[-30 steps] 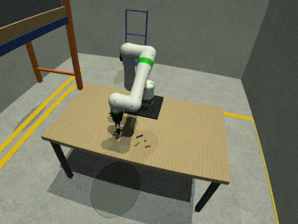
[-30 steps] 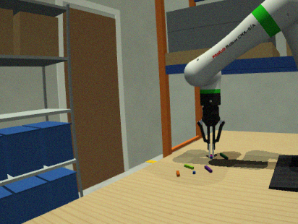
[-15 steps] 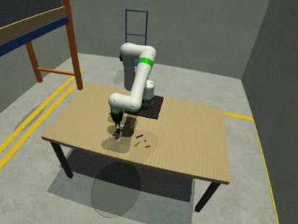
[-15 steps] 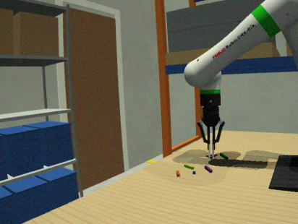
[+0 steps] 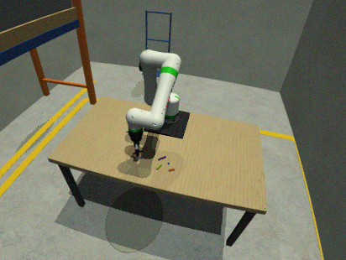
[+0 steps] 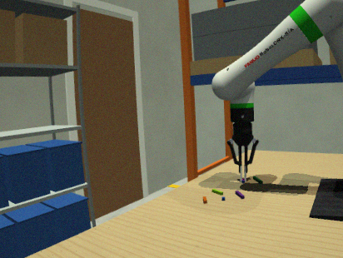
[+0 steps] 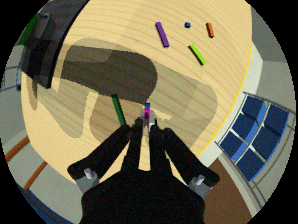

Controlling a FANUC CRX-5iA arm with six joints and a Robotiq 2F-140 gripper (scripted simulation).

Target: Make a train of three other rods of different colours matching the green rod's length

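My hand is 30 mm above the magenta rod and 10 mm to the right of it. The rest, counted from my hand: green rod 50 mm behind, 30 mm below, 20 mm to the right; then lime rod 170 mm to the left, 30 mm below, 30 mm ahead; then purple rod 170 mm to the left, 60 mm behind, 30 mm below.
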